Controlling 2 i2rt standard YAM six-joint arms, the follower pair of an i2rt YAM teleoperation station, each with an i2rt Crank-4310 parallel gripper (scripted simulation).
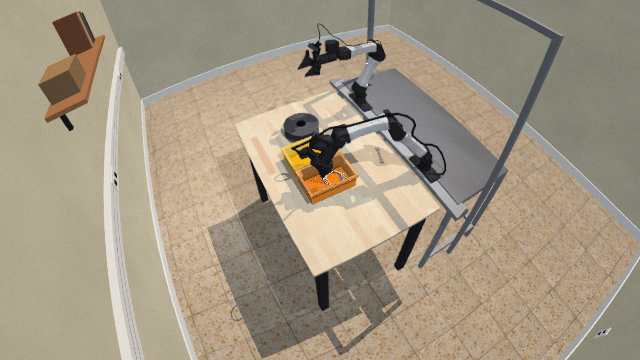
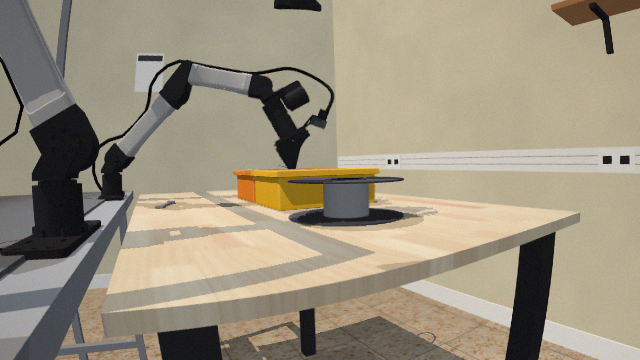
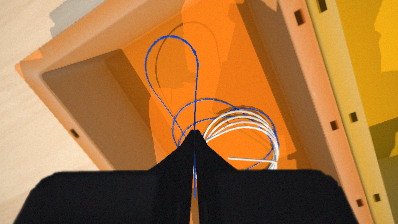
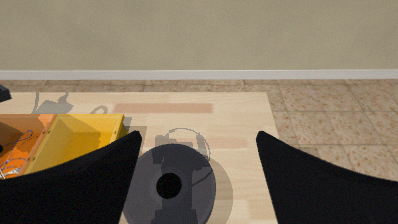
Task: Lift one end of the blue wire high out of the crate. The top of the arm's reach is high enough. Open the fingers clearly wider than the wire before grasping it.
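Note:
A yellow crate (image 2: 272, 189) is visible to me, and I find it again at (image 3: 351, 46) and at (image 4: 71, 135). My left gripper (image 2: 293, 173) is there as well, and it appears at (image 3: 194, 132) too. I also see my right gripper (image 4: 198, 133).

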